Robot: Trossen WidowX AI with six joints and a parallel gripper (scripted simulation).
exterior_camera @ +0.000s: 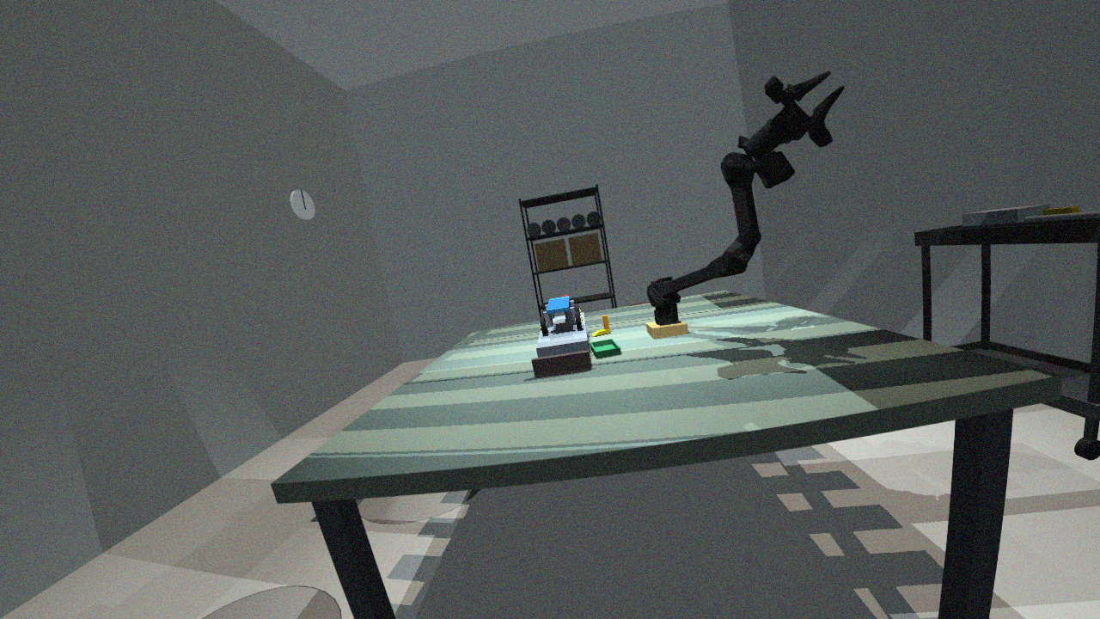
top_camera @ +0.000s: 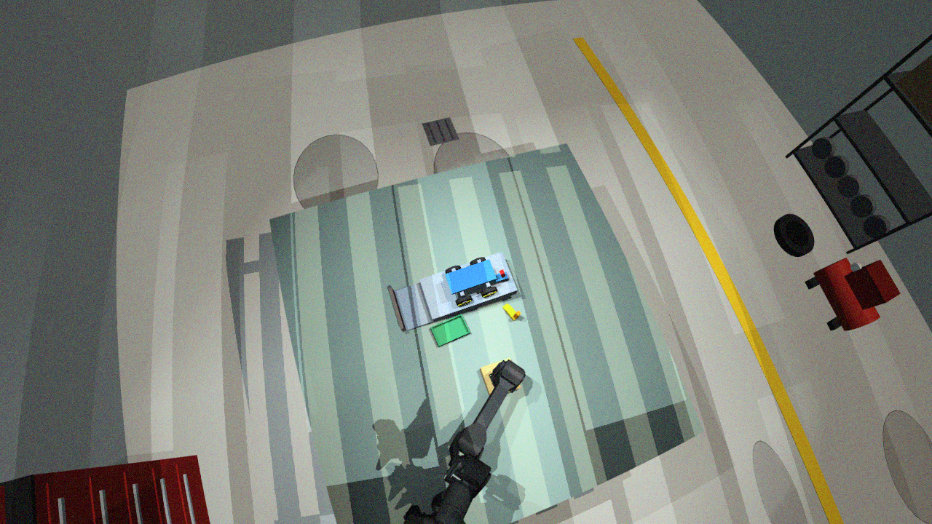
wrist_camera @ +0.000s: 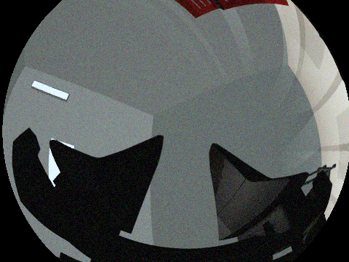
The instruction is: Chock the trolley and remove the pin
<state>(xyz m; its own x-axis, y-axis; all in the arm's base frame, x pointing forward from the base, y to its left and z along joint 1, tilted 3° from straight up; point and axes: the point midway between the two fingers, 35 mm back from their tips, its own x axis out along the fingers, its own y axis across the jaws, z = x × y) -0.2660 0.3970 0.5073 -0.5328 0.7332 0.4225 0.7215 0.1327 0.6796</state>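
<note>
The yellow chock lies 54 cm below my gripper tip, 53 cm to the right of it and 51 cm ahead of it. The rest, counted from my gripper tip: blue trolley: 64 cm ahead, 45 cm below, 43 cm to the right; green tray: 57 cm below, 53 cm ahead, 31 cm to the right; brown lip: 66 cm ahead, 53 cm below, 16 cm to the right.
</note>
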